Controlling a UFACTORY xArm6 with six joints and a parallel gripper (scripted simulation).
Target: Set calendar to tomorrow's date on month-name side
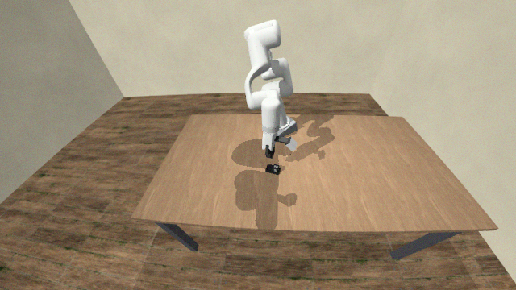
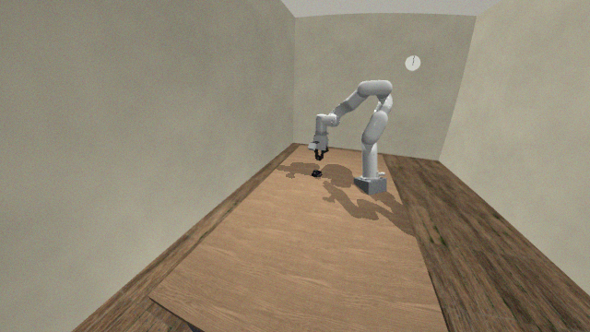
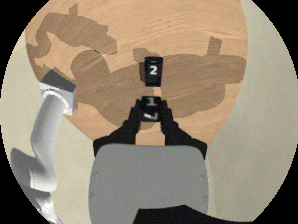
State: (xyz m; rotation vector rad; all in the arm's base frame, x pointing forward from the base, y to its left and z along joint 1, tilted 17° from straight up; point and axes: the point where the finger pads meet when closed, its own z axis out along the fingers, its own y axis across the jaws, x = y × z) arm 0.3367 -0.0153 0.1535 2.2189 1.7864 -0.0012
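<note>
The calendar cube is 11 cm below my hand, 3 cm to the left of it and 1 cm ahead of it.
</note>
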